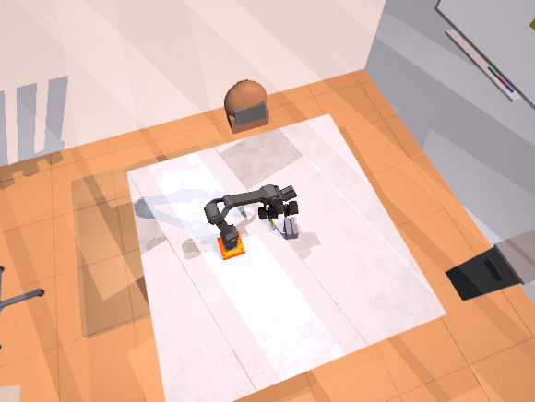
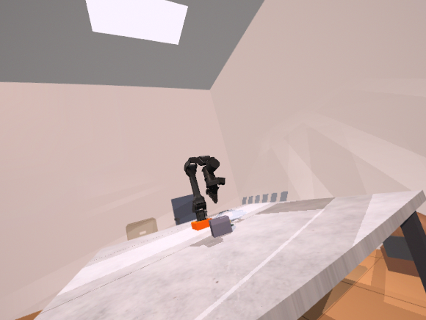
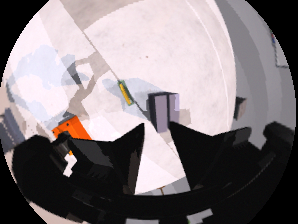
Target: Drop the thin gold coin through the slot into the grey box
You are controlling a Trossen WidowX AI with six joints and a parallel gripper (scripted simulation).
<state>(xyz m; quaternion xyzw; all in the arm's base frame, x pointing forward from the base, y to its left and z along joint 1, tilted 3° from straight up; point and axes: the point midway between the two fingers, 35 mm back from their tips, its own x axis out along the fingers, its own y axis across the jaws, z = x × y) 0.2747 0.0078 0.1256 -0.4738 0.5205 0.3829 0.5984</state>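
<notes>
Now: gripper tip 120 mm above the gold coin, 40 mm to the right of it and 40 mm past it.
</notes>
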